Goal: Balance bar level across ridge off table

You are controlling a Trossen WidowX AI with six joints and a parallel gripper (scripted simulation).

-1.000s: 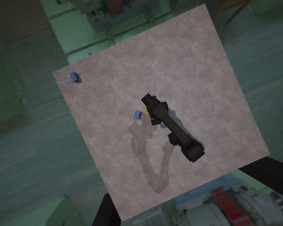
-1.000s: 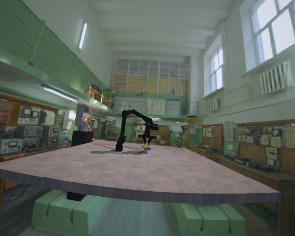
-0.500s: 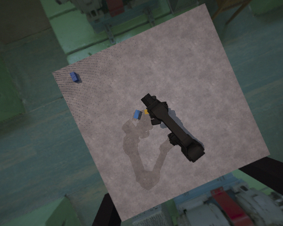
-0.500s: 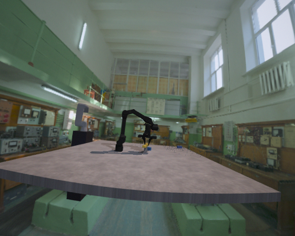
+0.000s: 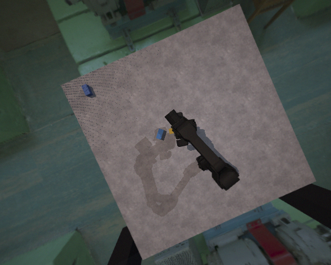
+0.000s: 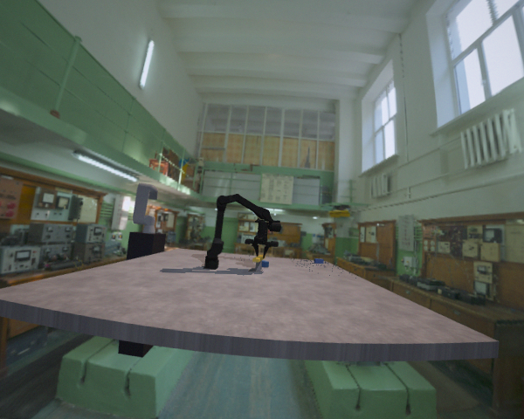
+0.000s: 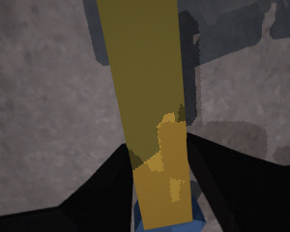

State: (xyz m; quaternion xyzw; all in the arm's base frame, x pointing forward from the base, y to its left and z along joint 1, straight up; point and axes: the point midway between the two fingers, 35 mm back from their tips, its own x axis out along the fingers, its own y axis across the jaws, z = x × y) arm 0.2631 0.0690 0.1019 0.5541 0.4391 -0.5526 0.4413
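The yellow bar is 10 mm behind my gripper tip and 30 mm to the right of it.
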